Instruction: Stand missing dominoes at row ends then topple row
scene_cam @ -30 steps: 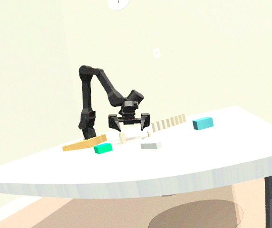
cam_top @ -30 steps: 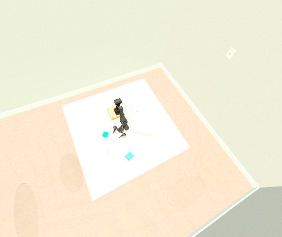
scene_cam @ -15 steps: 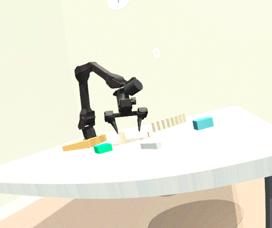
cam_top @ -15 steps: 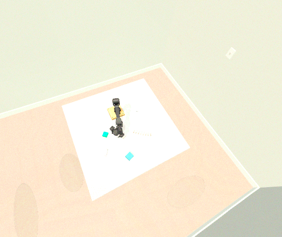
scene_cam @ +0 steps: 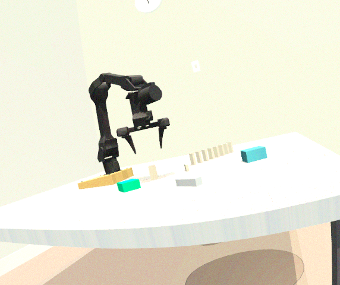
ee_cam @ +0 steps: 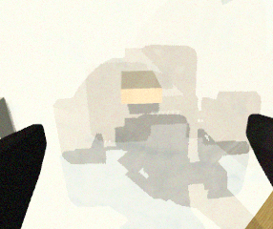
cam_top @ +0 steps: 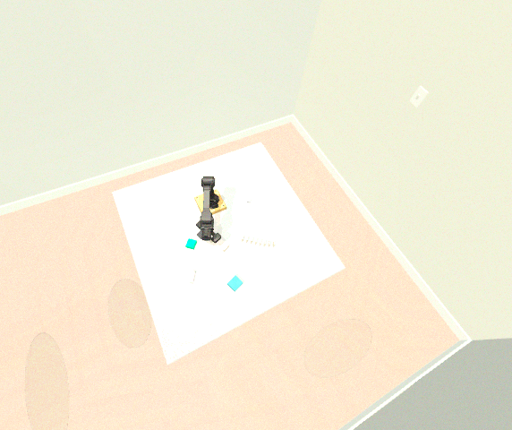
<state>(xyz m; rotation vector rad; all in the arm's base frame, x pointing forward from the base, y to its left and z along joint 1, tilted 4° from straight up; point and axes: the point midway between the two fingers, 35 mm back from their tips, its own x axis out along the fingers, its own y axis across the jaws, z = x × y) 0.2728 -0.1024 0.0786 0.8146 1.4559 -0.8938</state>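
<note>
My gripper tip is now 13 cm to the left of the green block, 9 cm above it and 2 cm past it. The rest, counted from my gripper tip: small grey piece 38 cm to the left, 23 cm behind, 9 cm below; pale grey block 21 cm ahead, 18 cm to the right, 9 cm below; cyan block 35 cm ahead, 8 cm below, 7 cm to the left.
</note>
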